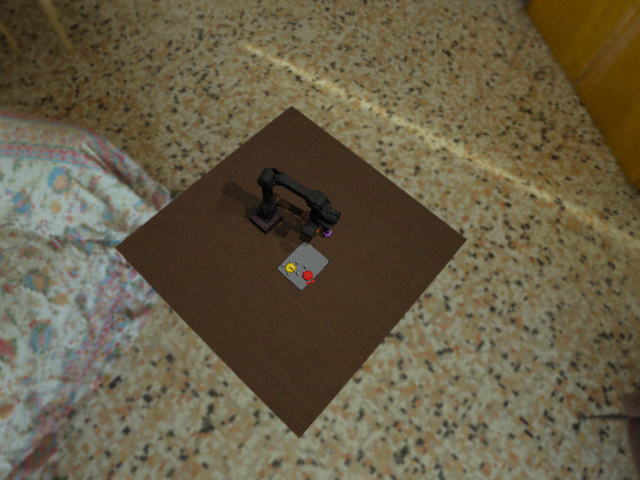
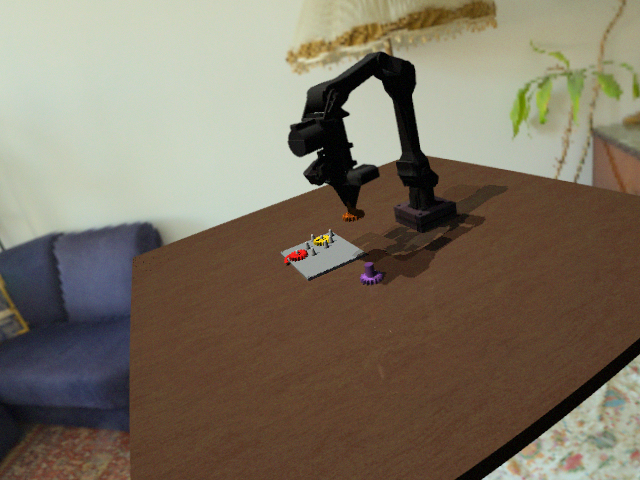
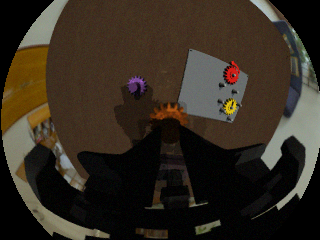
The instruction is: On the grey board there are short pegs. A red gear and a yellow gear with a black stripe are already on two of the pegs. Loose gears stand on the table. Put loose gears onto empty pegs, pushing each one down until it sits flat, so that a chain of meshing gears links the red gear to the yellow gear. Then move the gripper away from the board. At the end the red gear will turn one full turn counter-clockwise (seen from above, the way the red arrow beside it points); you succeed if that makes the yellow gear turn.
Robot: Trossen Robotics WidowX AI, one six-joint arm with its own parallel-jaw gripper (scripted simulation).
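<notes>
An orange gear is carried by the gripper. Image 3 also shows the gripper.
</notes>
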